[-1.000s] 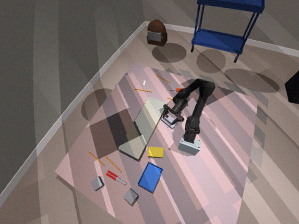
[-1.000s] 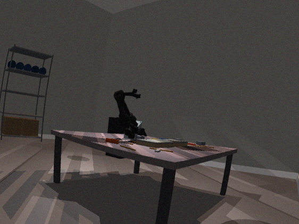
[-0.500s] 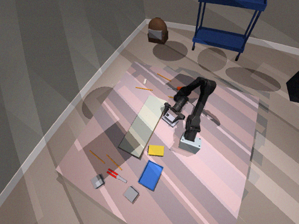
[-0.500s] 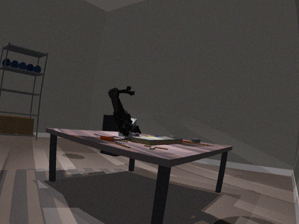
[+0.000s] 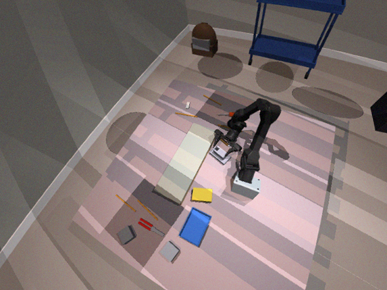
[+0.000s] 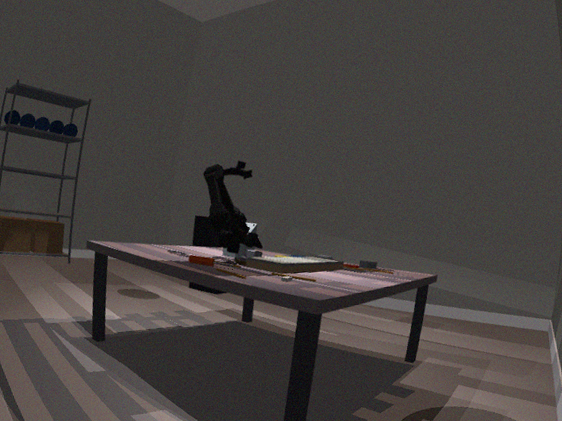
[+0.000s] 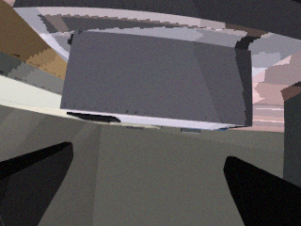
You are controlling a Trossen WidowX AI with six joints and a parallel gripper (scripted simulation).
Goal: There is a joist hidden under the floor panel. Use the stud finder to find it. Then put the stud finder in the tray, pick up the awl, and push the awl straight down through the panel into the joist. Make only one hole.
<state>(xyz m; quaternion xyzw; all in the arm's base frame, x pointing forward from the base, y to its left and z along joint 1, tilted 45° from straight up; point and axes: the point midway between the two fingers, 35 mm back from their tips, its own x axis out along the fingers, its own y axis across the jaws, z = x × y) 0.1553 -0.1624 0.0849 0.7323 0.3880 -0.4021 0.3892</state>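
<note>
Now: the stud finder 3 cm below my gripper tip, 2 cm to the right of it and 1 cm ahead of it. Round my gripper tip: yellow block (26 cm to the left, 6 cm below, 3 cm ahead); awl (10 cm to the right, 7 cm below, 3 cm behind); blue tray (44 cm to the left, 6 cm below, 2 cm ahead).
</note>
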